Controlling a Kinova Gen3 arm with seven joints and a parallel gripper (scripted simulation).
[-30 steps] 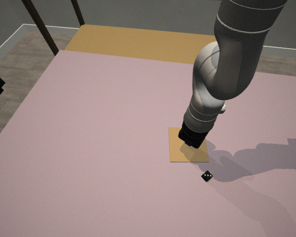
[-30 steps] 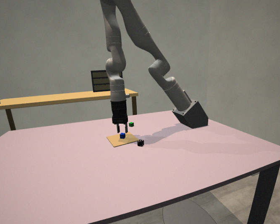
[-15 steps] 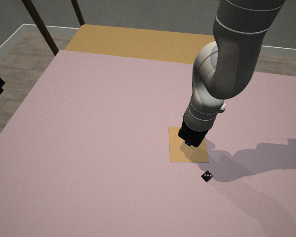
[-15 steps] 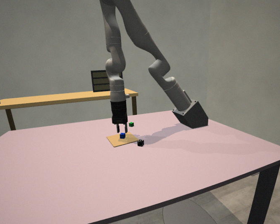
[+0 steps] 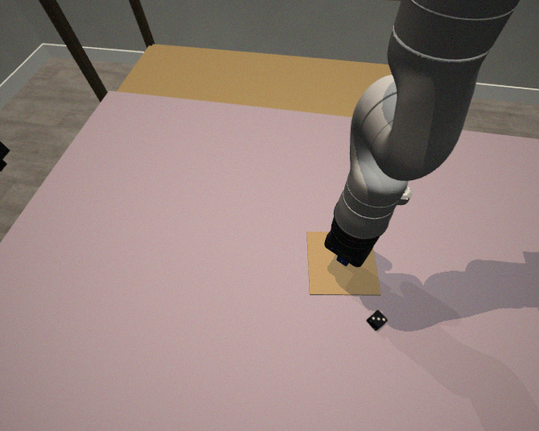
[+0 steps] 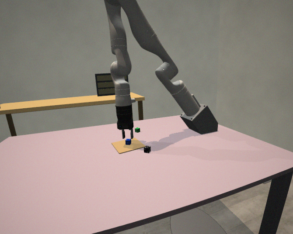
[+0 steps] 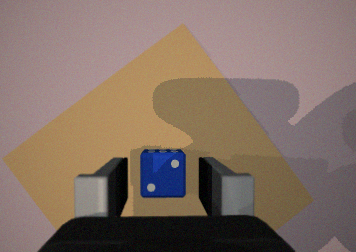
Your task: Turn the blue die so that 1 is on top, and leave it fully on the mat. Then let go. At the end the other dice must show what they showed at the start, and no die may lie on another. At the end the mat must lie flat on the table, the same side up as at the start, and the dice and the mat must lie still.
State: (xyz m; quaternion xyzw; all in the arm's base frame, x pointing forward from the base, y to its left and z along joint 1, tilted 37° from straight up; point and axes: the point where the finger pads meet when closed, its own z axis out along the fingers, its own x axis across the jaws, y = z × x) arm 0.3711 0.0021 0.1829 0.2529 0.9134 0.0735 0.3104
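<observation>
Right now my hand is 40 mm above the blue die. Round my hand: tan mat: 50 mm below, 10 mm to the left; then black die: 120 mm to the left, 60 mm behind, 40 mm below; then green die: 170 mm to the right, 110 mm behind, 40 mm below.
</observation>
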